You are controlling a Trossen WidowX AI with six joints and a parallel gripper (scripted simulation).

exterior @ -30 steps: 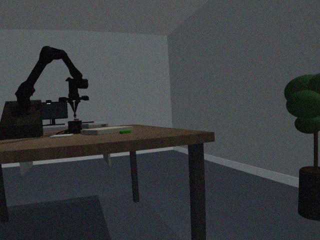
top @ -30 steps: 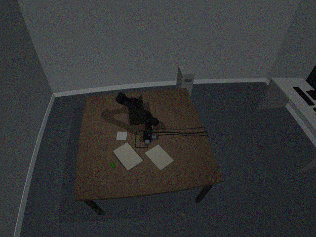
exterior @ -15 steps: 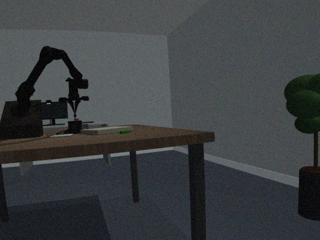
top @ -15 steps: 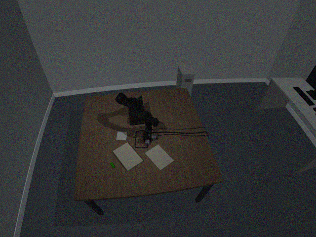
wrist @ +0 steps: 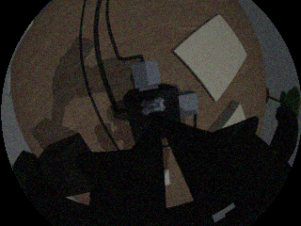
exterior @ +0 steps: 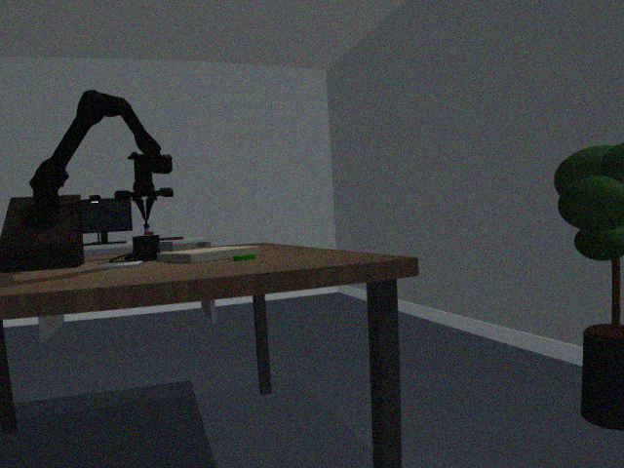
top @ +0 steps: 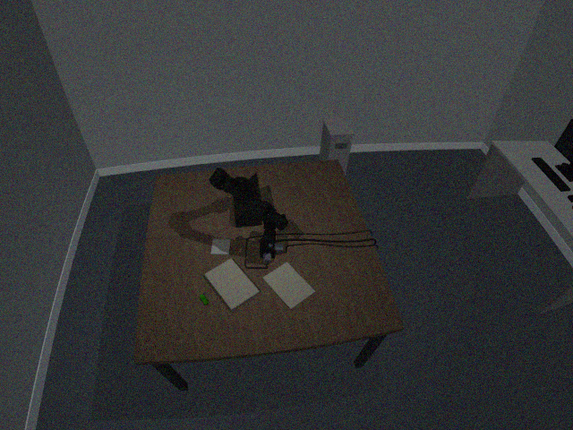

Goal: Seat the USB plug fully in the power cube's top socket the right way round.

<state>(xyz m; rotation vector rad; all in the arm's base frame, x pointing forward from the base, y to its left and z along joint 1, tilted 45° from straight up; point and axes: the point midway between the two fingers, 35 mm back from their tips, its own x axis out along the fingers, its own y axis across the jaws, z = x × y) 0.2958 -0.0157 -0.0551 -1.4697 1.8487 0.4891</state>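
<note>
The USB plug is 2 cm below my gripper tip. From my gripper tip the other things lie so: white card: 10 cm behind, 26 cm to the right, 12 cm below; then green block: 20 cm ahead, 39 cm to the right, 12 cm below.
</note>
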